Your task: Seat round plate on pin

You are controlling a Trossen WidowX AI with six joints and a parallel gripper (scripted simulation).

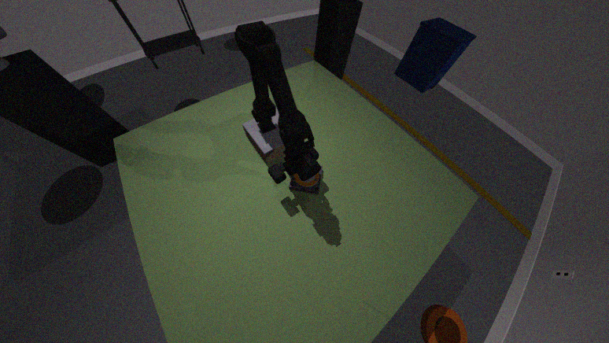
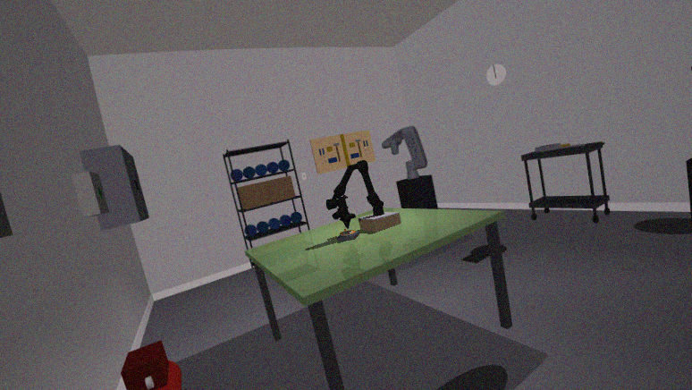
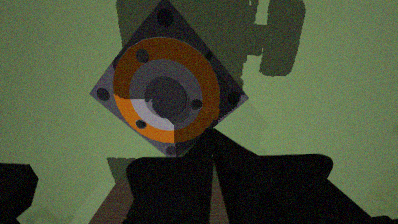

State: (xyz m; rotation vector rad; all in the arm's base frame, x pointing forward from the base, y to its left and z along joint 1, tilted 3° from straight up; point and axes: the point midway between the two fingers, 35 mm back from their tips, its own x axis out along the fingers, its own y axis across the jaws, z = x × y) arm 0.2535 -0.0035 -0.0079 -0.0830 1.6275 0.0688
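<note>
The round plate lies 2 cm ahead of my gripper tip, 2 cm to the left of it and 1 cm below it. The rest, counted from my gripper tip: square grey base (3 cm ahead, 5 cm to the left, 3 cm below).
</note>
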